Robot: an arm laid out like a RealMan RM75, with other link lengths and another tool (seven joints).
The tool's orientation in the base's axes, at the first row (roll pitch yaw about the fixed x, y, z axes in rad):
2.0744, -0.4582, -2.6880
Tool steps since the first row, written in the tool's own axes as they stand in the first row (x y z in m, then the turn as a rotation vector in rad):
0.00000, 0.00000, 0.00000, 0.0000, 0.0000, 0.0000
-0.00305, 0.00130, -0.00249, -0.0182, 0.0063, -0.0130
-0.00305, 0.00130, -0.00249, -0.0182, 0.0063, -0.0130
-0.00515, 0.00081, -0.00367, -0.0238, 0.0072, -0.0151
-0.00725, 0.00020, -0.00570, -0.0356, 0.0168, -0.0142
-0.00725, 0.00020, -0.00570, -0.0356, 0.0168, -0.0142
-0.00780, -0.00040, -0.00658, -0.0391, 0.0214, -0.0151
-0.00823, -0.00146, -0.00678, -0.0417, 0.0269, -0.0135
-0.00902, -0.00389, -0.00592, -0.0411, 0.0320, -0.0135
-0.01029, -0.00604, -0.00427, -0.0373, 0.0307, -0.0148
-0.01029, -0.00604, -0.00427, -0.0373, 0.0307, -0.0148
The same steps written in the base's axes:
0.00000, 0.00000, 0.00000, 0.0000, 0.0000, 0.0000
0.00407, 0.00026, 0.00075, 0.0230, 0.0019, 0.0025
0.00407, 0.00026, 0.00075, 0.0230, 0.0019, 0.0025
0.00638, -0.00003, -0.00005, 0.0289, 0.0032, 0.0017
0.00915, -0.00098, -0.00058, 0.0392, 0.0143, 0.0036
0.00915, -0.00098, -0.00058, 0.0392, 0.0143, 0.0036
0.01002, -0.00174, -0.00092, 0.0431, 0.0178, 0.0060
0.01034, -0.00235, -0.00185, 0.0451, 0.0233, 0.0085
0.01015, -0.00291, -0.00448, 0.0453, 0.0261, 0.0128
0.00993, -0.00256, -0.00745, 0.0428, 0.0229, 0.0140
0.00993, -0.00256, -0.00745, 0.0428, 0.0229, 0.0140

